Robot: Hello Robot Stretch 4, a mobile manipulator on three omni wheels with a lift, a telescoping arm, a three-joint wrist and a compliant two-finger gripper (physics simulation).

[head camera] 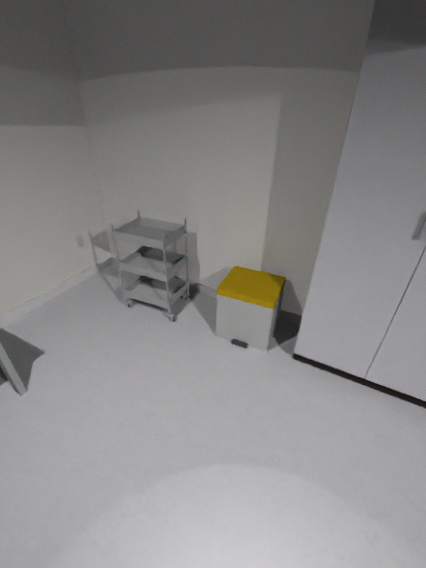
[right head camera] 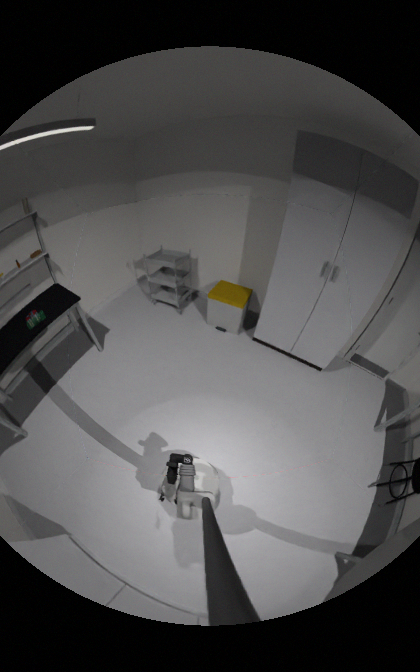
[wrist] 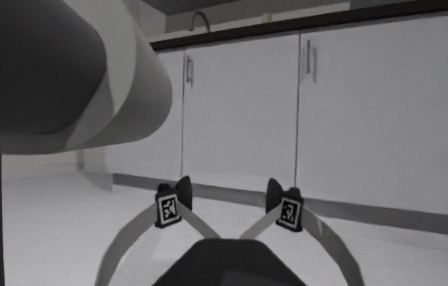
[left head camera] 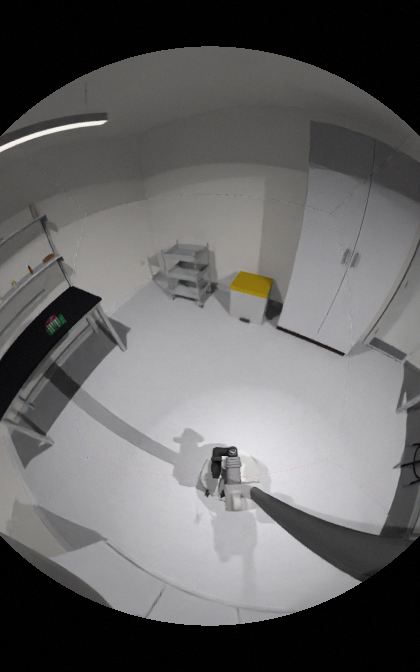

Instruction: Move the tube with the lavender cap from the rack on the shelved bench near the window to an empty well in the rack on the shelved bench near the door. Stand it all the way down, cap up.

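A small rack of tubes with red and green colours stands on the black-topped shelved bench at the left of both side head views. It is too small to tell a lavender cap or an empty well. The window does not show, so I cannot tell which of the two benches this is. My gripper is open, with its fingertips apart and no tube between them. It is close to my base, far from the rack, and faces white cabinets in the wrist view.
A grey three-tier cart and a yellow-lidded bin stand by the far wall. A tall white cupboard is right of them. A door is farther right. A black stool is at the right edge. White base cabinets face the wrist camera.
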